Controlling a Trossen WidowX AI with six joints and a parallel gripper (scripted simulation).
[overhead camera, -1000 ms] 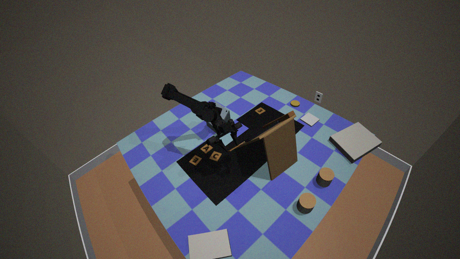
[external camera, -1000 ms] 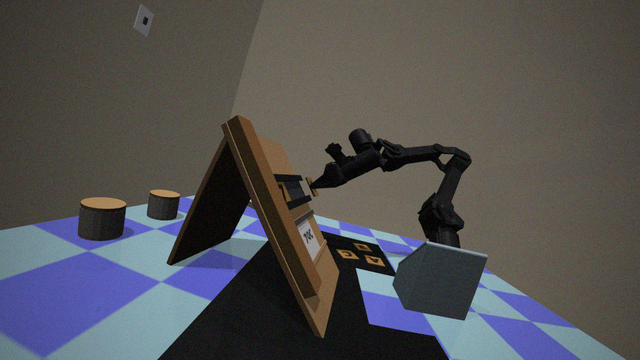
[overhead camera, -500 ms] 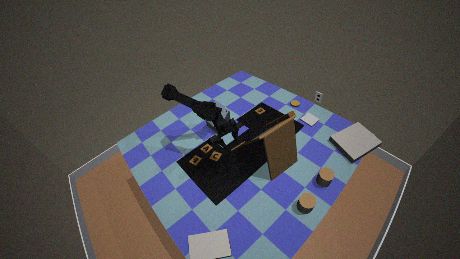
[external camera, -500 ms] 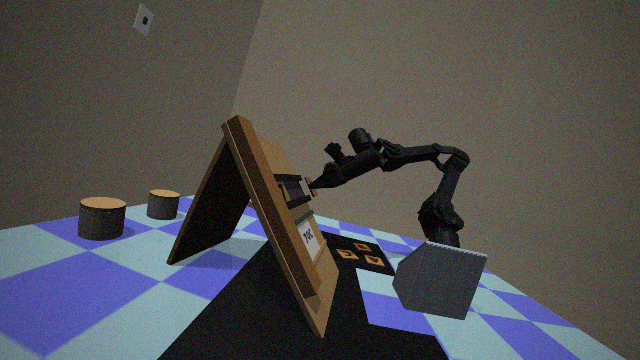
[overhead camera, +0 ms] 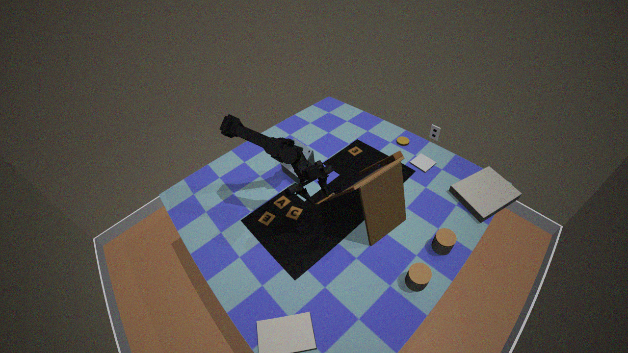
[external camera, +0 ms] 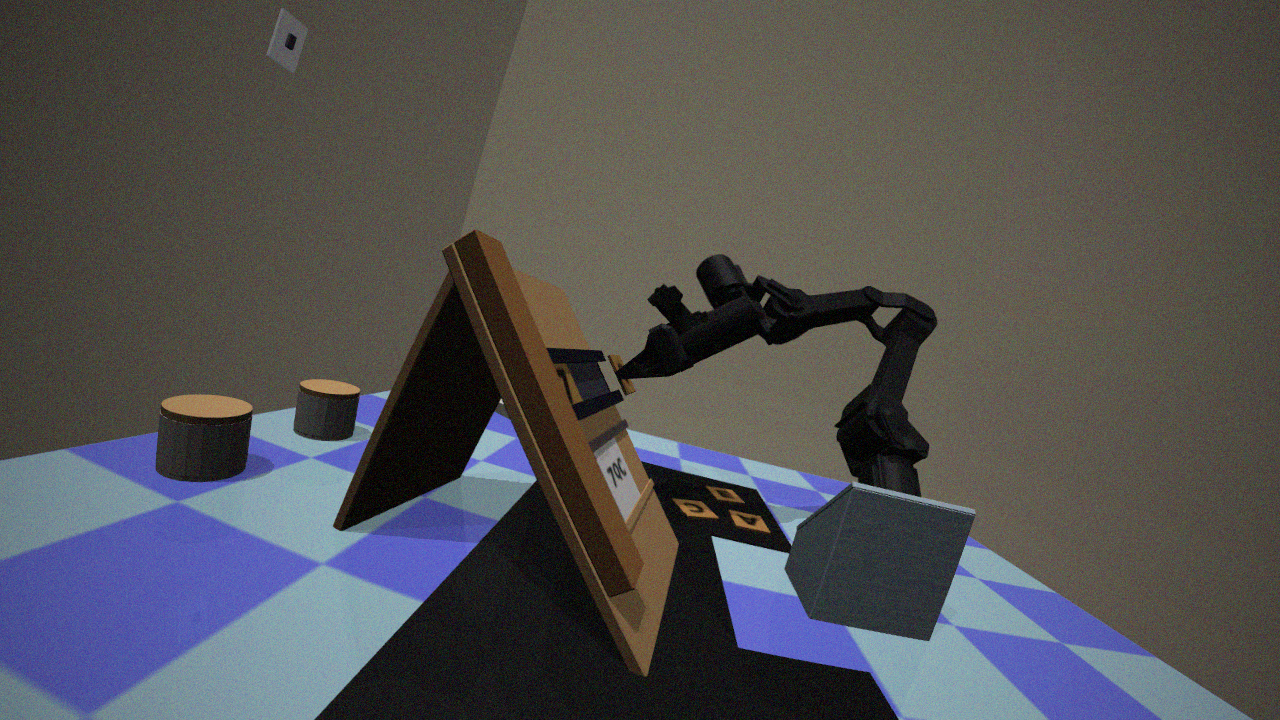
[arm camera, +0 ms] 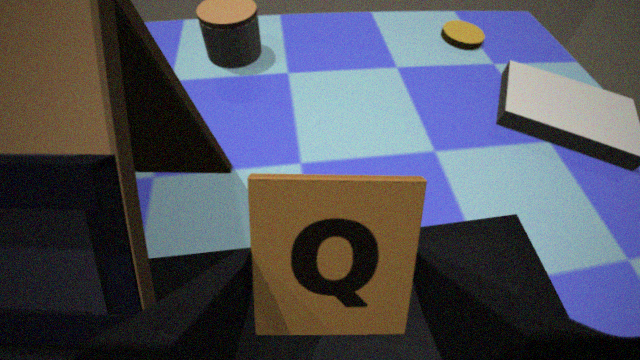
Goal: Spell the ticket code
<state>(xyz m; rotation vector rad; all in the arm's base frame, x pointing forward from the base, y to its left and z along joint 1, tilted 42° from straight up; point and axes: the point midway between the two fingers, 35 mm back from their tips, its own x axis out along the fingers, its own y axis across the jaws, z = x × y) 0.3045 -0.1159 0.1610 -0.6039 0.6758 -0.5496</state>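
Now: gripper tip 19 cm to the right of the white ticket, 8 cm above it and 1 cm past it. Round my gripper tip: black mat 18 cm below, 17 cm to the left, 12 cm behind; then white slab 41 cm to the right, 17 cm below, 16 cm ahead; then q tile right at my gripper tip.
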